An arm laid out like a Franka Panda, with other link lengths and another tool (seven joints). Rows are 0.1 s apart.
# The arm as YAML. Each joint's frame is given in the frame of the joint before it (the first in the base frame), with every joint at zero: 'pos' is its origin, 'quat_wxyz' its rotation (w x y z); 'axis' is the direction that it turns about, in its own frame. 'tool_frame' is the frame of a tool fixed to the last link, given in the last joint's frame.
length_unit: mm
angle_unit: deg
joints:
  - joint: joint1
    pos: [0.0, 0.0, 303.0]
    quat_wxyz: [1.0, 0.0, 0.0, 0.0]
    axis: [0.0, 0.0, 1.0]
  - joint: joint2
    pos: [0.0, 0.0, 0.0]
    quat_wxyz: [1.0, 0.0, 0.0, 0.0]
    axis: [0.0, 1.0, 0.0]
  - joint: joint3
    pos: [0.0, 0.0, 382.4]
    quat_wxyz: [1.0, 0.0, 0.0, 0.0]
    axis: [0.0, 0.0, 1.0]
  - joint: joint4
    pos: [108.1, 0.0, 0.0]
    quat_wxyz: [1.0, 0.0, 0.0, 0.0]
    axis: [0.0, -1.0, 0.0]
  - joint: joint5
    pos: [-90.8, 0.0, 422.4]
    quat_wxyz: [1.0, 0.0, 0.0, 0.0]
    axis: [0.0, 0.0, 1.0]
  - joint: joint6
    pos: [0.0, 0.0, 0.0]
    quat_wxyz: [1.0, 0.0, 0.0, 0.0]
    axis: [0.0, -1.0, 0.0]
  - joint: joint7
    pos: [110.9, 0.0, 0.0]
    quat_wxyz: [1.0, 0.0, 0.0, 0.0]
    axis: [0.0, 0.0, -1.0]
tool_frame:
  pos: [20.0, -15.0, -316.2]
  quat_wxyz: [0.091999, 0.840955, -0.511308, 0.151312]
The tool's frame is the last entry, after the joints.
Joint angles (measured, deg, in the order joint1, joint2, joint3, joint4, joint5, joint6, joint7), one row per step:
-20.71, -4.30, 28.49, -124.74, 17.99, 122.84, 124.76
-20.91, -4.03, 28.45, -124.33, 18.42, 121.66, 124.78
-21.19, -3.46, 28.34, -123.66, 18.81, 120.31, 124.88
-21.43, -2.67, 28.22, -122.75, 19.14, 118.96, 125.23
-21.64, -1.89, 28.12, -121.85, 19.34, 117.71, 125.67
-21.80, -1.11, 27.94, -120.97, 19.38, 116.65, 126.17
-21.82, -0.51, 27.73, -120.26, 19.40, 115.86, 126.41
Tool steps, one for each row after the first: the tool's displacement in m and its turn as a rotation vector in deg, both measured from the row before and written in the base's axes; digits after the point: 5 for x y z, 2 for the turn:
-0.00300, 0.00050, -0.00011, 0.56, 1.04, -0.19
-0.00190, -0.00053, -0.00049, 0.68, 1.23, -0.33
-0.00040, 0.00002, -0.00015, 0.74, 1.25, -0.50
-0.00007, -0.00007, -0.00005, 0.62, 1.17, -0.48
0.00085, -0.00120, -0.00010, 0.46, 1.01, -0.54
0.00098, -0.00075, 0.00021, 0.35, 0.68, -0.24

